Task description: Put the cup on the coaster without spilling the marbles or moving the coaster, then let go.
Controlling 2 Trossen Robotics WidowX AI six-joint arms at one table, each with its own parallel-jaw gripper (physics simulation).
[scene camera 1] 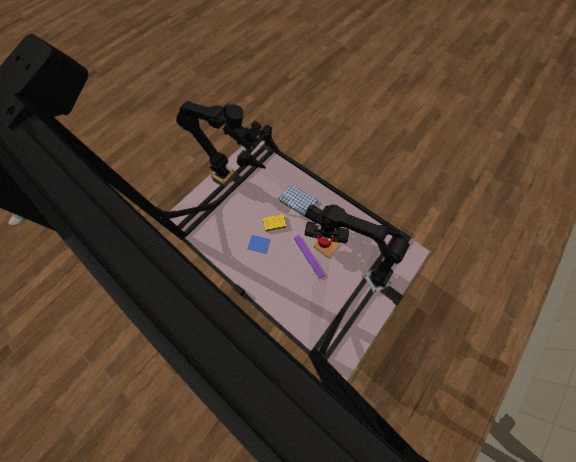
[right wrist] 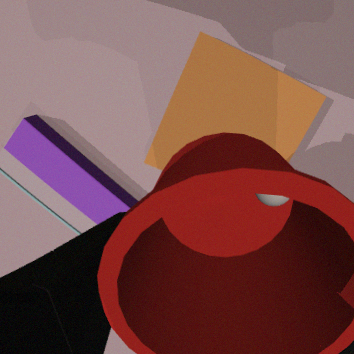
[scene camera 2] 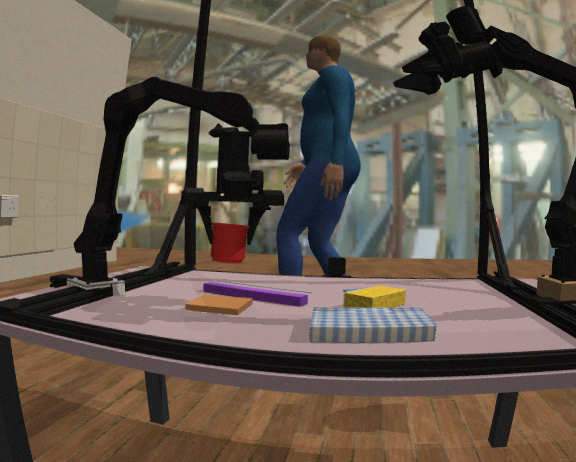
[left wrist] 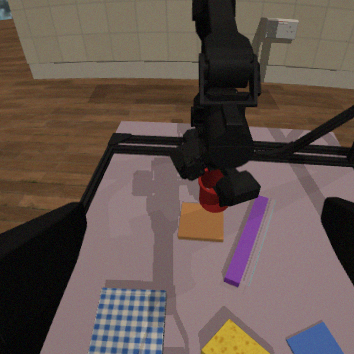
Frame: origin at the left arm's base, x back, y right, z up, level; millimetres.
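Seen in the pictures: left gripper, fingertip midpoint: (scene camera 1: 272, 159) (scene camera 2: 398, 77) (left wrist: 205, 211); right gripper, fingertip midpoint: (scene camera 1: 324, 239) (right wrist: 222, 219) (scene camera 2: 230, 244) (left wrist: 213, 193); left arm's base at its link origin: (scene camera 1: 222, 173) (scene camera 2: 567, 278); right arm's base at its link origin: (scene camera 1: 377, 279) (scene camera 2: 94, 279).
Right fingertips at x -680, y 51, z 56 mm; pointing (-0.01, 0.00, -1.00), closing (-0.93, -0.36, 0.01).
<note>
Offsets run from my right fingertips to a thing's top centre. "*": to the spot under its first point.
The red cup @(dx -4, dy +3, dz +40 mm) (scene camera 1: 324, 242) (scene camera 2: 229, 243) (left wrist: 214, 201) (right wrist: 225, 232) is upright and held well above the table. My right gripper (scene camera 2: 230, 242) is shut on it, a finger on each side. A pale marble @(dx -19, dy -14, dz -7 mm) (right wrist: 273, 199) shows partly inside, behind the near rim; the rest of the cup's floor by it is hidden. The orange square coaster @(dx -16, dy -20, dz -104 mm) (scene camera 1: 330, 250) (scene camera 2: 219, 303) (left wrist: 201, 222) (right wrist: 225, 100) lies flat on the table, below the cup and apart from it. In the right wrist view the cup overlaps its lower edge. My left gripper (scene camera 2: 400, 76) is open and empty, raised at the other side.
A purple bar @(dx +32, dy +90, dz -94 mm) (scene camera 1: 309, 256) (scene camera 2: 255, 294) (left wrist: 246, 242) (right wrist: 65, 170) lies beside the coaster, with a thin clear strip @(* dx +63, dy +101, dz -94 mm) (left wrist: 261, 245) along it. A yellow sponge @(dx +274, dy +28, dz -85 mm) (scene camera 1: 274, 222) (scene camera 2: 375, 297), a blue square @(* dx +274, dy +166, dz -111 mm) (scene camera 1: 259, 244) (left wrist: 315, 340) and a checked cloth block @(dx +244, dy -157, dz -90 mm) (scene camera 1: 298, 199) (scene camera 2: 372, 325) lie farther off.
</note>
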